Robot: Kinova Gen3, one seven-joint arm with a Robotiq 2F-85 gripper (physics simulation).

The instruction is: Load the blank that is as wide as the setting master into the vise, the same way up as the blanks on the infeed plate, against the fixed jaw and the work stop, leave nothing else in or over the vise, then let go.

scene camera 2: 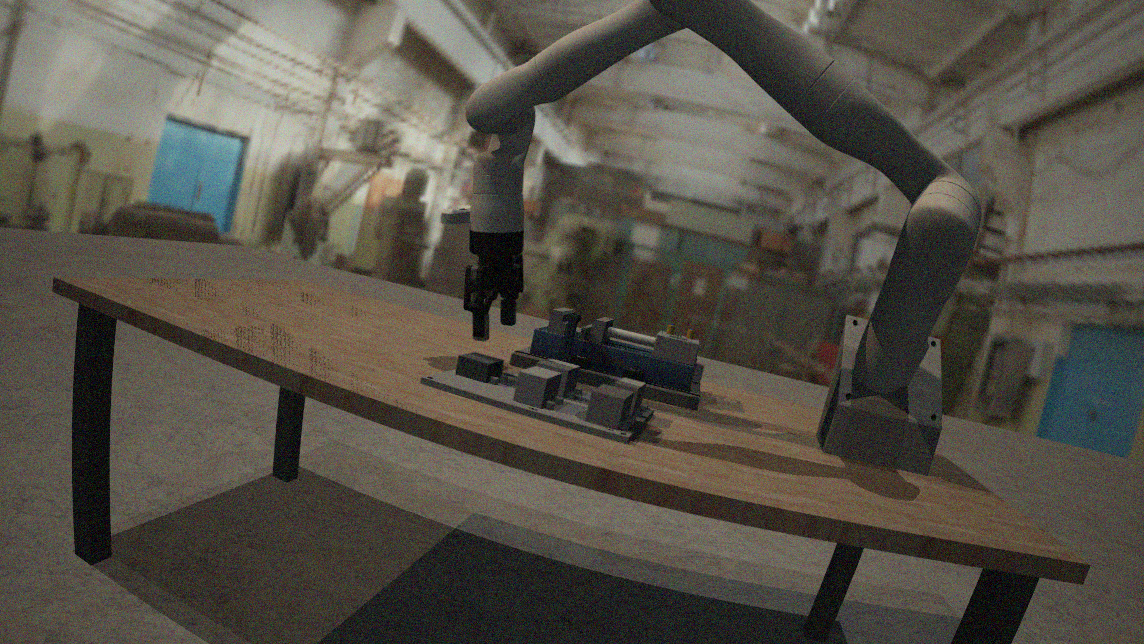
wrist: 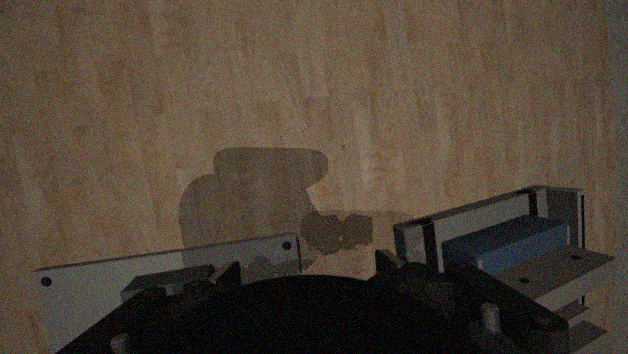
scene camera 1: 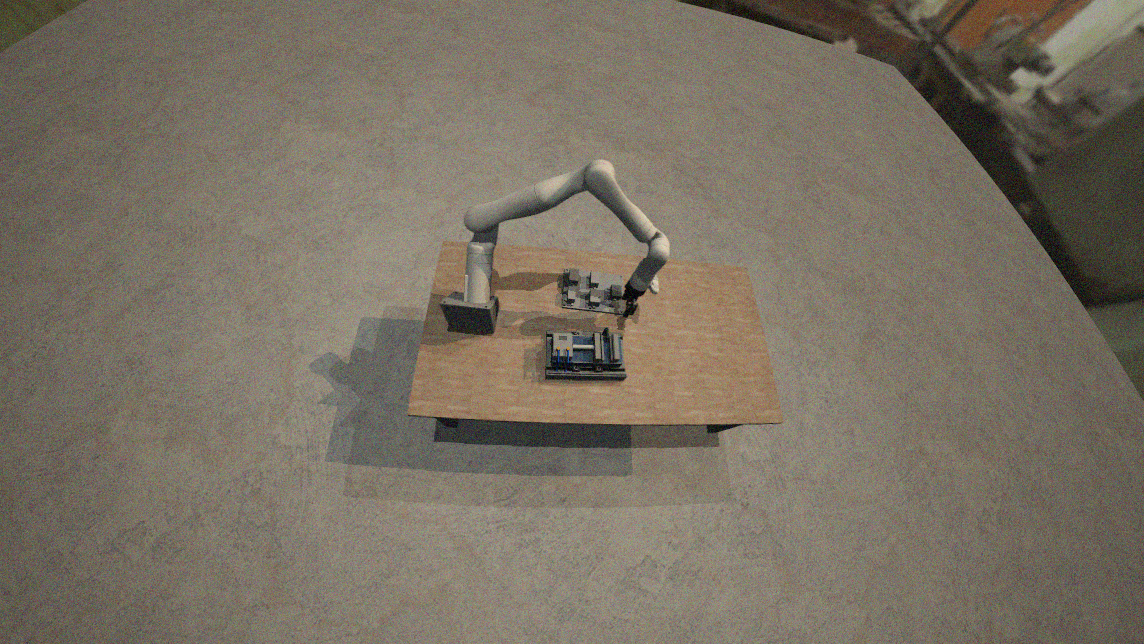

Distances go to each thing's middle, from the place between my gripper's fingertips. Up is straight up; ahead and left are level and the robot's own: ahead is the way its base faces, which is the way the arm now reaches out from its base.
I see the grey infeed plate (scene camera 1: 607, 305) 11 cm to the left of my hand, 10 cm behind it and 5 cm below it.
